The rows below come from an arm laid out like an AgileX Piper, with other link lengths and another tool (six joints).
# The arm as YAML. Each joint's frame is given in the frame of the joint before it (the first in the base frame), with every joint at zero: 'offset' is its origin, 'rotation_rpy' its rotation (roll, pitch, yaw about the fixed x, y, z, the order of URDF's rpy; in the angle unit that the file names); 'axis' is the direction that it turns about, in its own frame. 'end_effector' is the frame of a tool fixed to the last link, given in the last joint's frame.
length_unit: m
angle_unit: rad
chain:
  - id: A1
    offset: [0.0, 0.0, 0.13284]
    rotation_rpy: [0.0, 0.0, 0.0]
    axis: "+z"
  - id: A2
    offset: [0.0, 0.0, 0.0]
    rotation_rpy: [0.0, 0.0, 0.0]
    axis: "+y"
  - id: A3
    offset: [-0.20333, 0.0, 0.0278]
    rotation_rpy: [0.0, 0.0, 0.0]
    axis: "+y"
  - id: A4
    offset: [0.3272, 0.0, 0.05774]
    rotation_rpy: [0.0, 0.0, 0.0]
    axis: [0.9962, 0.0, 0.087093]
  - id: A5
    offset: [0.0, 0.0, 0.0]
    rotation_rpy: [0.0, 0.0, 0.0]
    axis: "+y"
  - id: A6
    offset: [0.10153, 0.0, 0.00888]
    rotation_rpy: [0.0, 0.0, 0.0]
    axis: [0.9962, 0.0, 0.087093]
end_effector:
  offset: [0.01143, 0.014, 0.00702]
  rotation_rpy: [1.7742, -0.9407, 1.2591]
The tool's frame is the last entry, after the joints.
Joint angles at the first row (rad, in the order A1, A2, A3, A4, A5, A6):
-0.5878 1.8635 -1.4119 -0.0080 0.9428 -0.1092
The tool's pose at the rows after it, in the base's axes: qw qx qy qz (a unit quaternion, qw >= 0); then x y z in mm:
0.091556 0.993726 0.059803 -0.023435 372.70 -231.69 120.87
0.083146 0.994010 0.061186 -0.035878 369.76 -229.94 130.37
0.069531 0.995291 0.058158 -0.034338 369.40 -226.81 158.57
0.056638 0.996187 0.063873 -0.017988 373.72 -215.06 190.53
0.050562 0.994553 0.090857 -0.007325 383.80 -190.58 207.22
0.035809 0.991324 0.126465 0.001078 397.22 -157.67 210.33
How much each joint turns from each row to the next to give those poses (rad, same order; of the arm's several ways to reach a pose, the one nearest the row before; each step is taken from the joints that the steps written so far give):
0.0000 -0.0027 0.0000 0.0000 0.0020 0.0000
0.0000 -0.0139 -0.0152 -0.0015 0.0593 0.0000
0.0000 -0.0318 -0.0474 0.0248 0.0925 0.0000
0.0185 -0.0374 -0.0482 0.0404 0.0757 0.0000
0.0557 -0.0230 -0.0206 0.0211 0.0361 0.0000
0.0749 -0.0048 -0.0017 0.0324 0.0116 0.0000

